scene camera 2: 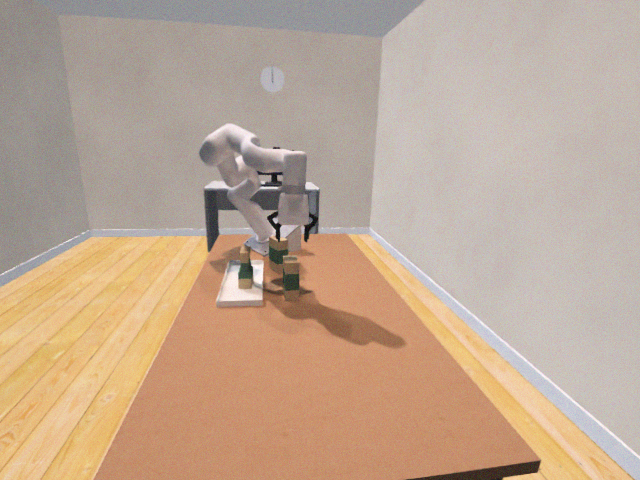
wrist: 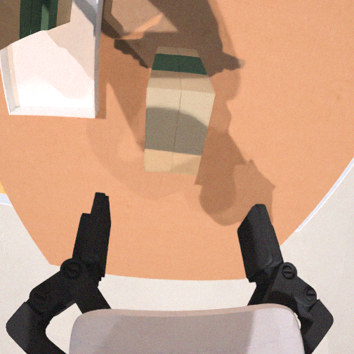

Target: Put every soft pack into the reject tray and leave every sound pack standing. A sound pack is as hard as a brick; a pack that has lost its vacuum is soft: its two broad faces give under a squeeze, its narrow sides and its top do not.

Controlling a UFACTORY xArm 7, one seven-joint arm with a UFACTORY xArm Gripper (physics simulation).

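Places are measured from the arm's base along level axes (x right, y back, z down), in centimetres.
Pixels of known places: gripper, between the fingertips: [scene camera 2: 292, 241]; arm's base, origin of its link: [scene camera 2: 267, 234].
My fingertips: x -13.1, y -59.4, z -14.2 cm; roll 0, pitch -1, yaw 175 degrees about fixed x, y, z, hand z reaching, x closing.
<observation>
Ahead of a thing's pixels: the offset from my fingertips to its top centre. Level surfaces: height alone.
A tan pack with a green band @(dx +1.5, dy +0.6, dz +12.8 cm) [scene camera 2: 291, 280] [wrist: 179, 82] stands upright on the table, to the right of the white reject tray @(dx +18.9, dy +12.8, dz +18.6 cm) [scene camera 2: 240, 303] [wrist: 52, 111]. A second banded pack @(dx +7.1, dy +26.2, dz +10.8 cm) [scene camera 2: 278, 254] stands behind it and slightly left. In the tray is green-banded pack material @(dx +17.5, dy +10.2, dz +6.4 cm) [scene camera 2: 245, 273] [wrist: 37, 20]; a narrower tan part rises behind it, and I cannot tell if this is one pack or two. My gripper [scene camera 2: 292, 240] [wrist: 180, 213] is wide open and empty, above the level of the front pack's top. In the wrist view that pack shows ahead of the fingertips, not between them.
The brown table @(dz +20.8 cm) [scene camera 2: 320, 392] carries the arm's base [scene camera 2: 256, 245] at its far end, with a pale box-like block [scene camera 2: 294, 241] beside it. A grey desk [scene camera 2: 211, 206] stands behind. The second pack stands close to the tray's right side, behind the front pack.
</observation>
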